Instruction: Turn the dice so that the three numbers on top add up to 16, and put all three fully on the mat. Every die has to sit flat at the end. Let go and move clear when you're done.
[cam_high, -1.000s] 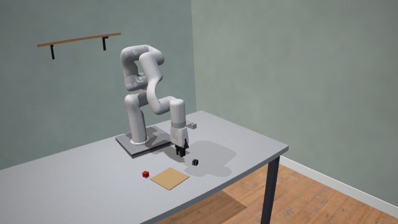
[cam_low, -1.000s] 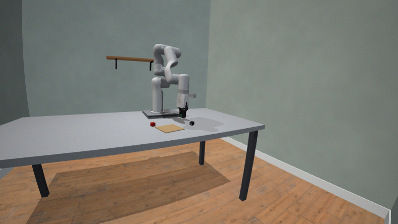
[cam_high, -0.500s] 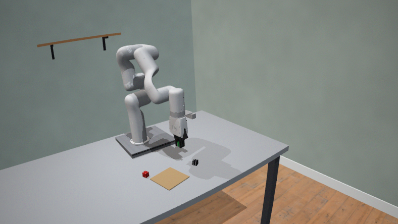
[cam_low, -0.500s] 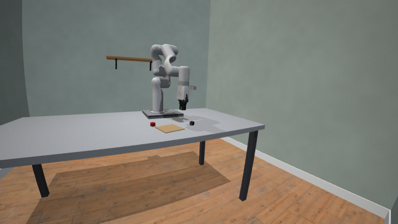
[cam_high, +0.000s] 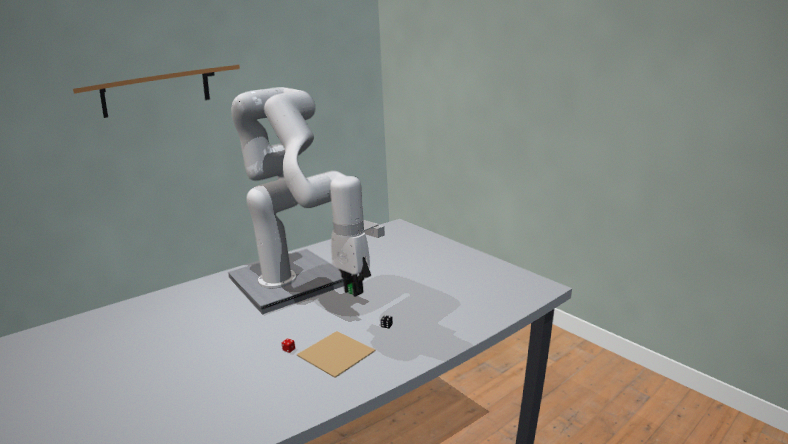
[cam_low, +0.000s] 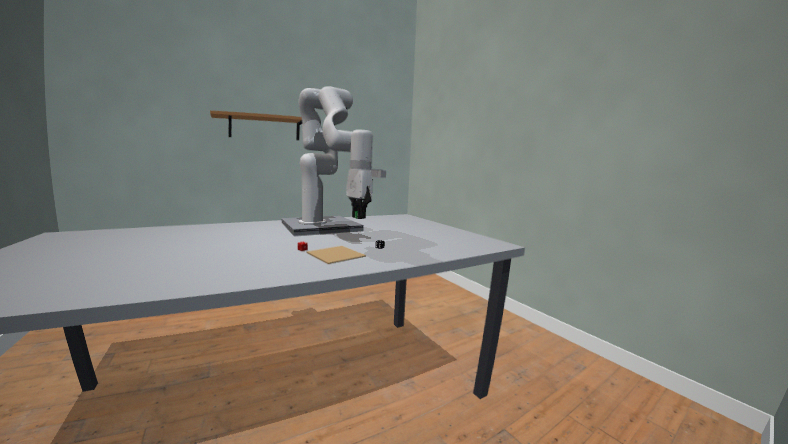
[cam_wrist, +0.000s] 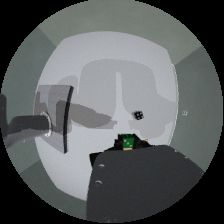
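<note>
My hand is 200 mm to the left of the red die, 110 mm above it and 10 mm past it. From my hand the other things lie so: black die (110 mm below, 60 mm to the left, 50 mm ahead); then tan mat (120 mm below, 110 mm to the right, 80 mm ahead); then green die (10 mm below).
</note>
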